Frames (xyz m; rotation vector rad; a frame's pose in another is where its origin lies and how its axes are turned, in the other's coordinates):
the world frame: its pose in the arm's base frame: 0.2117 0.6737 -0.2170 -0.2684 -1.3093 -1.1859
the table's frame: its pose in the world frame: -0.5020 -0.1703 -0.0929 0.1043 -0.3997 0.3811
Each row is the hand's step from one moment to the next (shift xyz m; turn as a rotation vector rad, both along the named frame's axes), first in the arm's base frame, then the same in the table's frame.
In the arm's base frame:
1: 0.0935 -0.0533 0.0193 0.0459 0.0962 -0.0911
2: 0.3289 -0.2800 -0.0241 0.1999 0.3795 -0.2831
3: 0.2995 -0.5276 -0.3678 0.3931 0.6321 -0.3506
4: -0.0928 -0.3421 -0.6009 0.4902 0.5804 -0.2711
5: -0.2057 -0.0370 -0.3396 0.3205 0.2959 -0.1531
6: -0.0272 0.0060 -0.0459 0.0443 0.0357 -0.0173
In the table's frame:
1: 0.0068 0.0418 -0.1008 -0.0958 0.0863 0.0550
2: -0.0678 0.0805 -0.4196 -0.3048 0.3627 0.1992
3: -0.4060 -0.1295 -0.5672 -0.3955 0.6630 0.2847
4: -0.5855 -0.3434 -0.1614 -0.3295 0.7145 0.1779
5: -0.3103 -0.2167 0.1256 -0.1919 0.4178 0.0486
6: -0.0420 -0.0220 0.0252 -0.0227 0.0549 0.0023

